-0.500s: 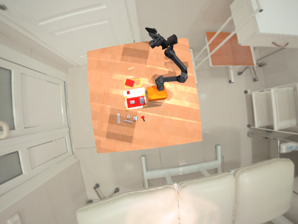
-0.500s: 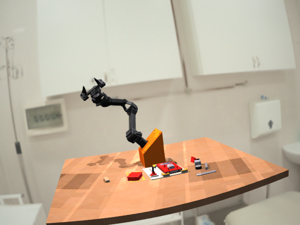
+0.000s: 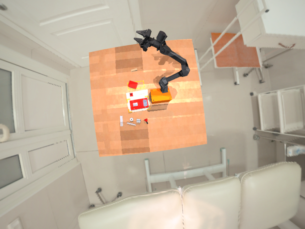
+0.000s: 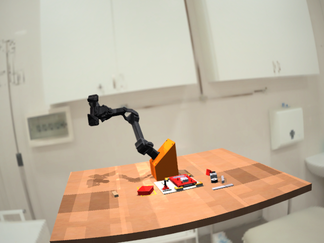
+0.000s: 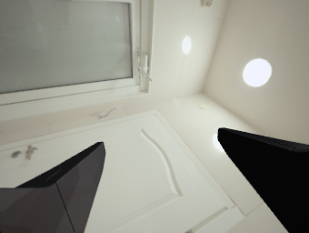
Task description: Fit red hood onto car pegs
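Right now the red hood is 14 cm ahead of my gripper tip, 24 cm to the left of it and 50 cm below it. The rest, counted from my gripper tip: small tan block (10 cm ahead, 6 cm to the left, 51 cm below); white jig (13 cm ahead, 44 cm to the left, 51 cm below); grey engine block (16 cm ahead, 47 cm to the left, 49 cm below).
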